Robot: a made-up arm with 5 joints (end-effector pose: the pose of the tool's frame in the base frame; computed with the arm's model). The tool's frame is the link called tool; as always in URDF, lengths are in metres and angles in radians. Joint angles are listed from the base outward.
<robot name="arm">
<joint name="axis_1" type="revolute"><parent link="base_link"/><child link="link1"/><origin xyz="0 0 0.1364" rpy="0 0 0"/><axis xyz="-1 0 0"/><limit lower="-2.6" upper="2.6" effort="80" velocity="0.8"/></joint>
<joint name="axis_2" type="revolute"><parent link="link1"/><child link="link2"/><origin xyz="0.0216 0.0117 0.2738" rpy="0 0 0"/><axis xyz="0 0 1"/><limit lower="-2.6" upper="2.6" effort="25" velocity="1.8"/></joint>
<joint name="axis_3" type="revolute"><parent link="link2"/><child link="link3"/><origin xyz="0.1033 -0.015 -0.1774" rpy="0 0 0"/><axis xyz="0 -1 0"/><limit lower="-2.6" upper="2.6" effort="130" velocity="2.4"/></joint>
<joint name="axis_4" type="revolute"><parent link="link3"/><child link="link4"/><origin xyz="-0.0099 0.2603 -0.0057" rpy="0 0 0"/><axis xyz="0 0 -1"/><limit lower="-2.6" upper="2.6" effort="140" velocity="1.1"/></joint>
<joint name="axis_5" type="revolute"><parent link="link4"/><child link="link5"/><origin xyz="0.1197 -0.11 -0.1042" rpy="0 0 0"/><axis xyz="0 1 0"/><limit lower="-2.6" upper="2.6" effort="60" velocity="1.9"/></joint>
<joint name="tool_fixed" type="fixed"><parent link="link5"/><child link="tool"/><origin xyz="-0.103 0.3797 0.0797" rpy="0 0 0"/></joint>
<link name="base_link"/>
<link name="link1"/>
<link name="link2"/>
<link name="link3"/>
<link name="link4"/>
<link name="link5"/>
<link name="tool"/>
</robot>
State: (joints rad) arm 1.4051 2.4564 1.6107 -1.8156 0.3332
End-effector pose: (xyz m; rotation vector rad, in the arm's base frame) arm -0.2114 -0.1991 0.1953 -0.7638 0.4844 -2.7762
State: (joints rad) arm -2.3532 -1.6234 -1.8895 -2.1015 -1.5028
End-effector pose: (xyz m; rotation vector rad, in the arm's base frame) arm 0.1595 -0.3009 -0.1391 -1.1821 -0.4352 1.6371
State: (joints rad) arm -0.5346 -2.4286 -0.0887 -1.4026 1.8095
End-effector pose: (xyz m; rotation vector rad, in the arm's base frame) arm 0.4581 -0.2893 0.0685 1.3573 1.8097 -0.2060
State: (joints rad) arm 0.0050 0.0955 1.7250 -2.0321 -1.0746
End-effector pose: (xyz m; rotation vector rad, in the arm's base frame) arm 0.3108 0.1651 0.0083 -0.7509 -1.6117 2.4666
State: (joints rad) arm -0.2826 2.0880 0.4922 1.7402 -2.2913
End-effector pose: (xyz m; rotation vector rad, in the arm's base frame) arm -0.2519 0.3306 0.2280 0.7763 -2.0177 -0.6394
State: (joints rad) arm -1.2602 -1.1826 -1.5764 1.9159 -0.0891
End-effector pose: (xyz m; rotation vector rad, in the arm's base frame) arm 0.1790 0.1397 0.1008 -0.5696 2.6274 -0.4759
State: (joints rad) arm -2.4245 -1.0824 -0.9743 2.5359 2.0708
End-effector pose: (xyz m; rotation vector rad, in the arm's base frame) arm -0.0656 -0.0226 0.0132 0.3986 -1.4792 0.5566
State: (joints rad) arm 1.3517 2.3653 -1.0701 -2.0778 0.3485
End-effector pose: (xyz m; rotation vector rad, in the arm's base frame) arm -0.0705 0.2994 0.3255 -0.5291 -1.7031 -0.6096
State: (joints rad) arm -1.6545 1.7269 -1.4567 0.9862 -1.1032
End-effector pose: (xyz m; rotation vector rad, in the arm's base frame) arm -0.3602 0.1440 0.0624 0.4615 -1.2770 0.4511
